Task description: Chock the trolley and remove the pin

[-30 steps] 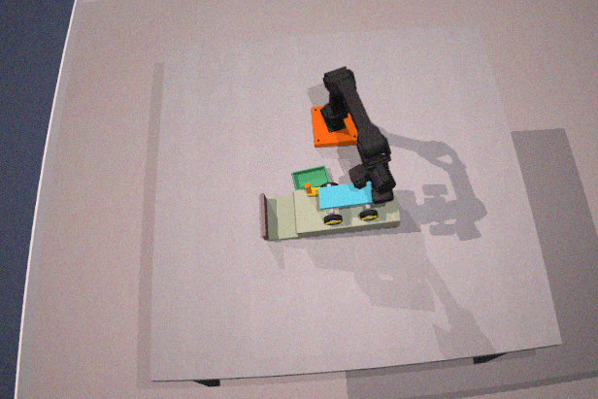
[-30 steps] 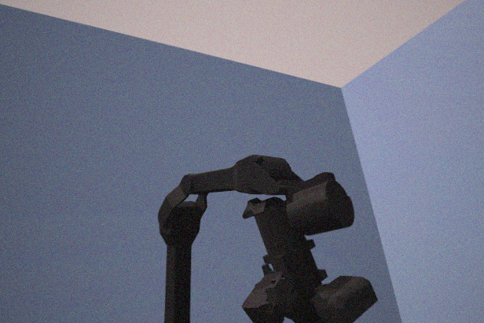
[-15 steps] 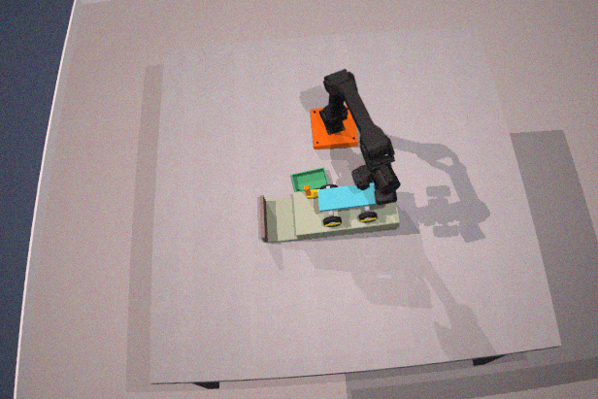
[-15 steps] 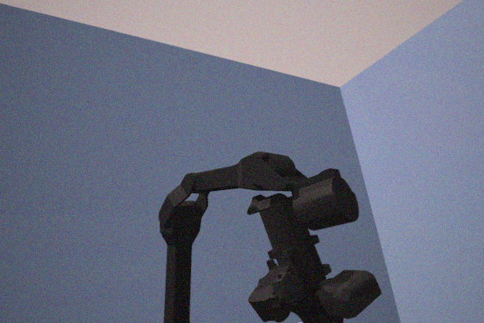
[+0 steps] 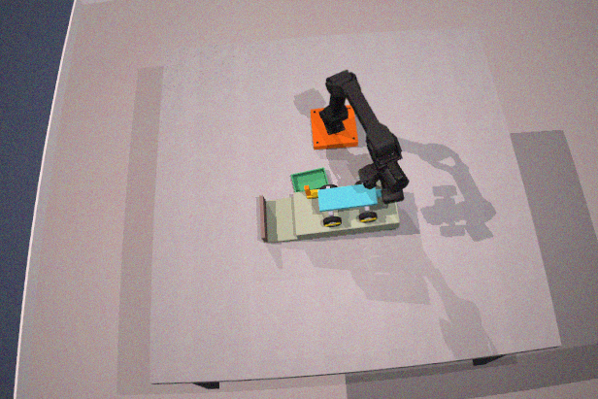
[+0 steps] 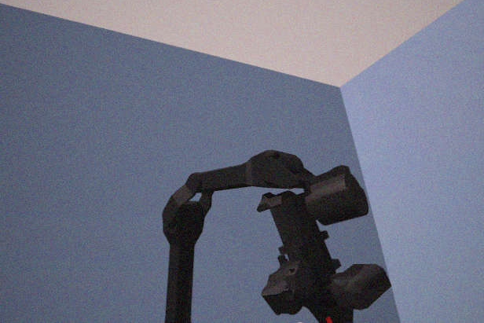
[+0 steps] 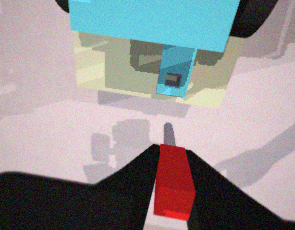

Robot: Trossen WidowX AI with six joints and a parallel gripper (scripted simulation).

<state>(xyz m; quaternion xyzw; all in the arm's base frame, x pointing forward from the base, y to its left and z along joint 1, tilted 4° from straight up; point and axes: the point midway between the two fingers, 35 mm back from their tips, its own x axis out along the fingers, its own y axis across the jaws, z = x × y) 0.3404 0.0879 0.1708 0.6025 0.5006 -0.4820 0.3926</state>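
Right now the green tray is 23 cm to the right of my gripper tip, 19 cm below it and 16 cm behind it. From my gripper tip the other things lie so: red-headed stop pin (right at my gripper tip); blue trolley (14 cm to the right, 6 cm below, 1 cm behind); yellow chock (23 cm to the right, 10 cm below, 8 cm behind).
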